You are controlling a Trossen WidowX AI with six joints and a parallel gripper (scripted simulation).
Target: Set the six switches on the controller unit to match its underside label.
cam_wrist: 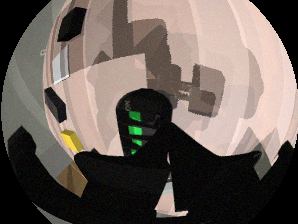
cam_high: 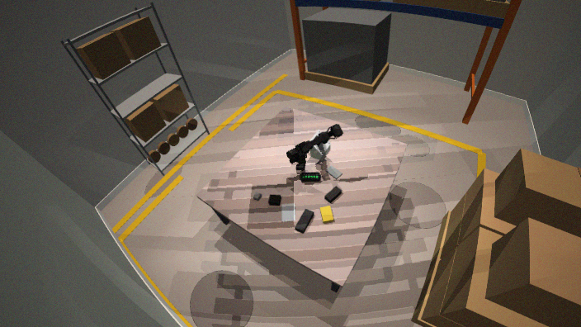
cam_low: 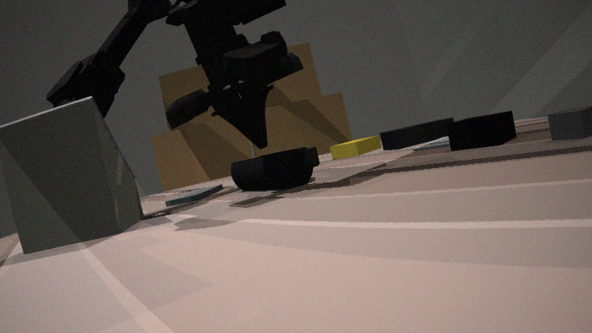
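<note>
Now: gripper tip 200 mm to the right of the flat grey plate, 130 mm past it and 60 mm above it. From my gripper tip the other things lie so: white plate 330 mm ahead, 70 mm to the left, 60 mm below; then small black block 290 mm ahead, 70 mm to the right, 40 mm below; then small grey piece 330 mm ahead, 200 mm to the right, 40 mm below.
</note>
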